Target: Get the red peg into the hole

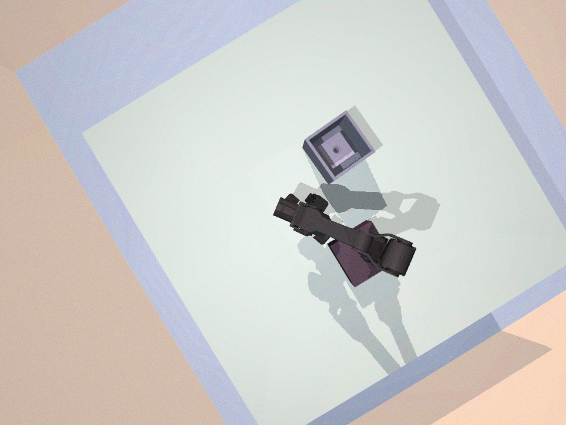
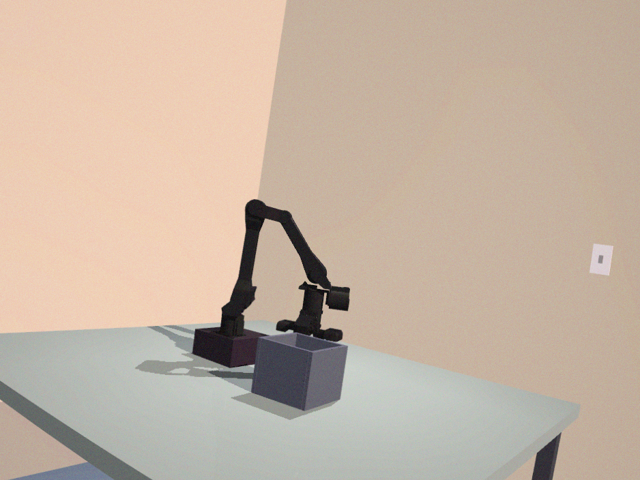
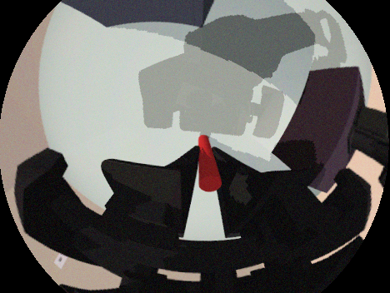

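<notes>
The plate lies 200 mm to the right of my gripper tip, 150 mm ahead of it and 10 mm above it. Also, from my gripper tip: red peg (10 mm above).
</notes>
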